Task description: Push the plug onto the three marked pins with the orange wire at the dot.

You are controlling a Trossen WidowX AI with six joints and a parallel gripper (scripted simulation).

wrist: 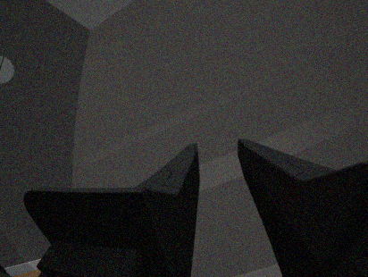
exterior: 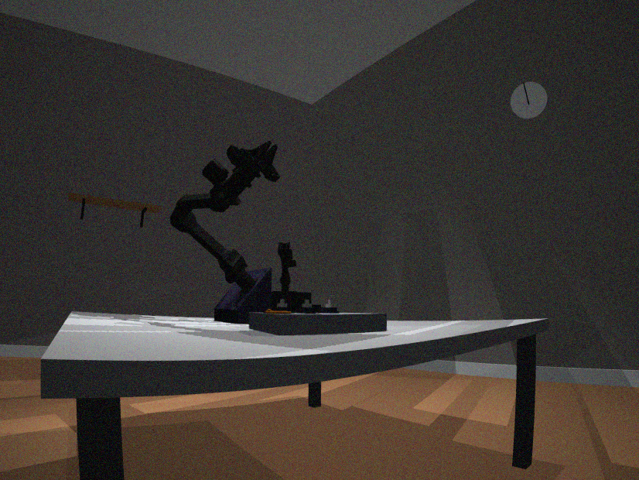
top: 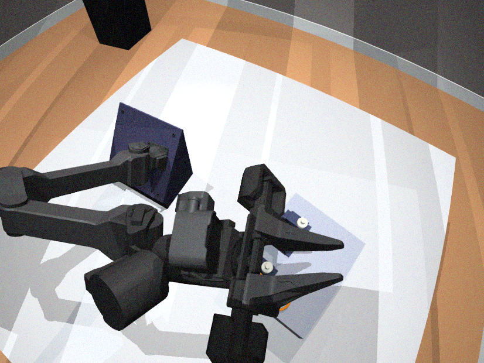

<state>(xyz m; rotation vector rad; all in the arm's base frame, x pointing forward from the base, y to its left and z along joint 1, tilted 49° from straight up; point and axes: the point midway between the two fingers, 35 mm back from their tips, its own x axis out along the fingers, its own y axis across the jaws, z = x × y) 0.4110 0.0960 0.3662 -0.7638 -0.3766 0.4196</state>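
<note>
My gripper tip is now 9 cm past the blue mark, 11 cm to the right of it and 44 cm above it. Round my gripper tip: printed holder (8 cm ahead, 12 cm to the left, 49 cm below); servo (3 cm behind, 15 cm to the left, 46 cm below).
</note>
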